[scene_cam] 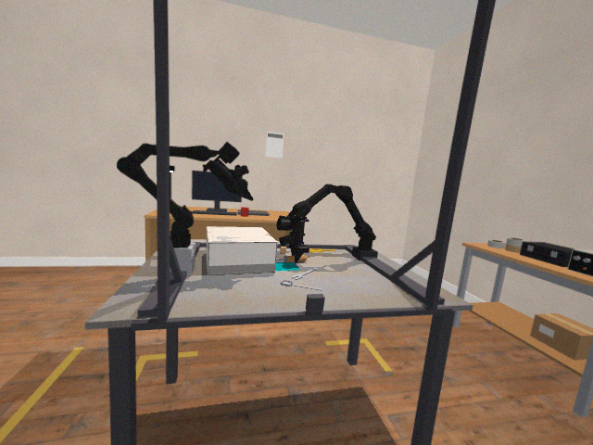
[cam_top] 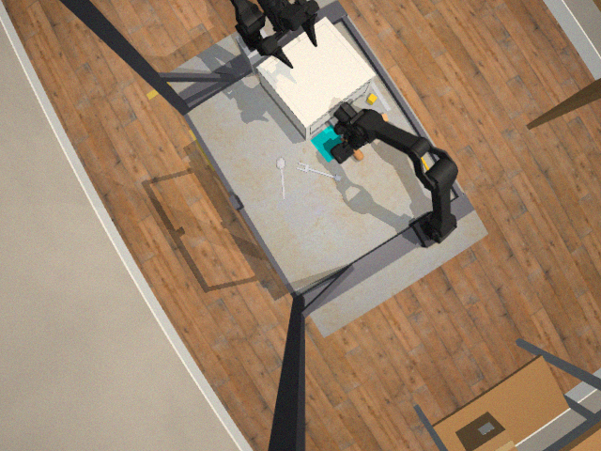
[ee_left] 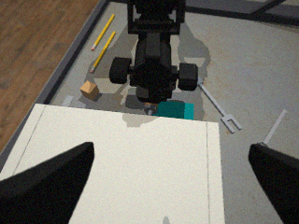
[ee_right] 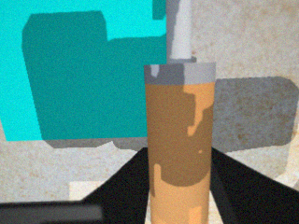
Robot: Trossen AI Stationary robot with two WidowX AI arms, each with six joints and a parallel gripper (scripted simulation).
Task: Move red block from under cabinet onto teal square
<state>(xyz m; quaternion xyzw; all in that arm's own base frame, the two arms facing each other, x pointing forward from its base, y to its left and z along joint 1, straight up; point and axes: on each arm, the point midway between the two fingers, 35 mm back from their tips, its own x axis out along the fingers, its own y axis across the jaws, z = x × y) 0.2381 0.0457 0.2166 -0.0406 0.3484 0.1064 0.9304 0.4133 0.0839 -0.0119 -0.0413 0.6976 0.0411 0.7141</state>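
Now: the teal square 7 cm to the left of my right hand, 4 cm below it and 4 cm behind it. Round my right hand: fork 15 cm behind, 3 cm below, 2 cm to the left; then wooden cube 16 cm ahead, 2 cm below; then yellow cube 19 cm ahead, 8 cm to the left, 2 cm below.
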